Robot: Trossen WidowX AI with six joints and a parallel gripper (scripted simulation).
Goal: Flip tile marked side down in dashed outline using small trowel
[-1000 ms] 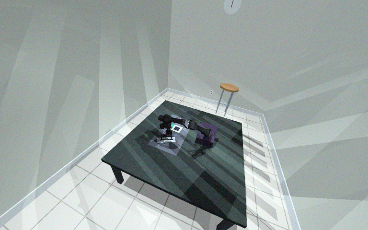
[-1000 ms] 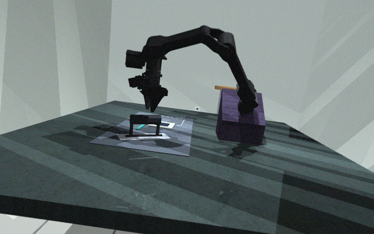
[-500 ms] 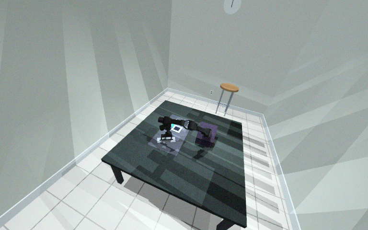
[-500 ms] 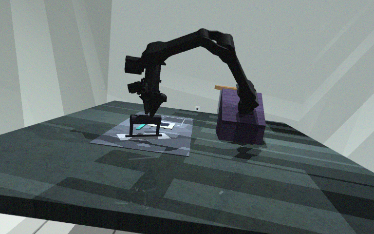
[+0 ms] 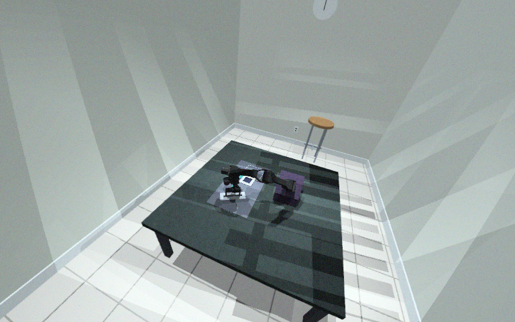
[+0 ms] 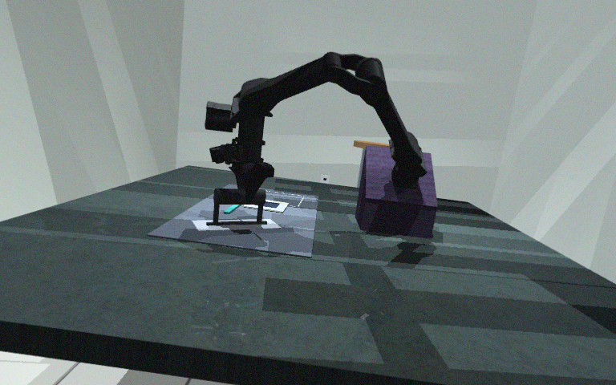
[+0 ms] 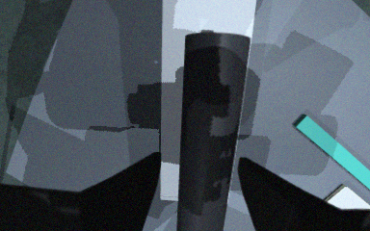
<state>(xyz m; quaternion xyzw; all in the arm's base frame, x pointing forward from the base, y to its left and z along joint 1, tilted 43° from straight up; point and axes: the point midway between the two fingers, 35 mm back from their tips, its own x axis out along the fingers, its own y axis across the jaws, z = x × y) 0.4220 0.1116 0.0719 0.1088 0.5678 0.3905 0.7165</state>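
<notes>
Right now the small trowel is 10 mm behind my gripper tip, 10 mm to the right of it and 30 mm below it. Also, from my gripper tip: grey mat 20 mm behind, 170 mm to the right, 80 mm below; teal piece 40 mm ahead, 210 mm to the right, 60 mm below; tile 40 mm behind, 220 mm to the right, 60 mm below.
</notes>
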